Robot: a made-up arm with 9 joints.
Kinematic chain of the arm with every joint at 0, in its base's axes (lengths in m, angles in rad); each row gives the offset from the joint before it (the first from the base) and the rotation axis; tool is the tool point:
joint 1: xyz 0 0 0.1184 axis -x
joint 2: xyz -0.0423 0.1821 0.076 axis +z
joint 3: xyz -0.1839 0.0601 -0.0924 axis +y
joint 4: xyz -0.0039 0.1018 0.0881 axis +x
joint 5: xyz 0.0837 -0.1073 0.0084 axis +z
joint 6: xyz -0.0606 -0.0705 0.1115 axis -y
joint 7: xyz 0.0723 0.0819 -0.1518 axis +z
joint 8: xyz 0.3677 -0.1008 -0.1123 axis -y
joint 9: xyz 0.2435 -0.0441 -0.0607 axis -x
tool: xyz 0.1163 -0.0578 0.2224
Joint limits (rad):
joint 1: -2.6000..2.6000
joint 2: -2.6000..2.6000
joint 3: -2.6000..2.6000
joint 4: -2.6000..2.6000
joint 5: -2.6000..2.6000
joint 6: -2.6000..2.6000
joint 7: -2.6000..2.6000
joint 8: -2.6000..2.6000
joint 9: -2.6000..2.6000
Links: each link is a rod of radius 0.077 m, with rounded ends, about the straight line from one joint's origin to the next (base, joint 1, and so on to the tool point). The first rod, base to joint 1, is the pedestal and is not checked.
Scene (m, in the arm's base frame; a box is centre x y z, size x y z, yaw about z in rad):
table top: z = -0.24
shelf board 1: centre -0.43 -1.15 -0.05 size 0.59 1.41 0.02 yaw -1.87
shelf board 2: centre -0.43 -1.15 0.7 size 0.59 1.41 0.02 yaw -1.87
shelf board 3: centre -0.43 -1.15 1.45 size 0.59 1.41 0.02 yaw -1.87
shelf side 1: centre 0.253 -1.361 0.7 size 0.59 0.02 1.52 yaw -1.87
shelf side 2: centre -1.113 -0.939 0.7 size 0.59 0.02 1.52 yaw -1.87
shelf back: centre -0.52 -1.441 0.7 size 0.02 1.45 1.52 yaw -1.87
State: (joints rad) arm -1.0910 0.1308 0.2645 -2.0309 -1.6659 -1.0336 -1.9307 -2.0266 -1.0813
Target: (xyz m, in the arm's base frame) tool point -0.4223 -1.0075 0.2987
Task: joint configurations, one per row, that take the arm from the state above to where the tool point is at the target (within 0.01 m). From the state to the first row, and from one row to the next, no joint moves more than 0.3 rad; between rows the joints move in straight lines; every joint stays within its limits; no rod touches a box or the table.
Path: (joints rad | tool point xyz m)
1: -1.3563 0.0384 0.4185 -1.9758 -1.3725 -1.1005 -1.8366 -1.8556 -1.0029 | -0.6538 0.4509 0.2477
2: -1.6216 -0.0539 0.5725 -1.9208 -1.0790 -1.1675 -1.7424 -1.6846 -0.9244 | -0.8685 0.0373 0.5351
3: -1.8869 -0.1463 0.7265 -1.8657 -0.7856 -1.2344 -1.6483 -1.5137 -0.8460 | -0.7884 -0.5550 0.5824
4: -2.1522 -0.2386 0.8805 -1.8106 -0.4921 -1.3014 -1.5542 -1.3427 -0.7676 | -0.4223 -1.0075 0.2987

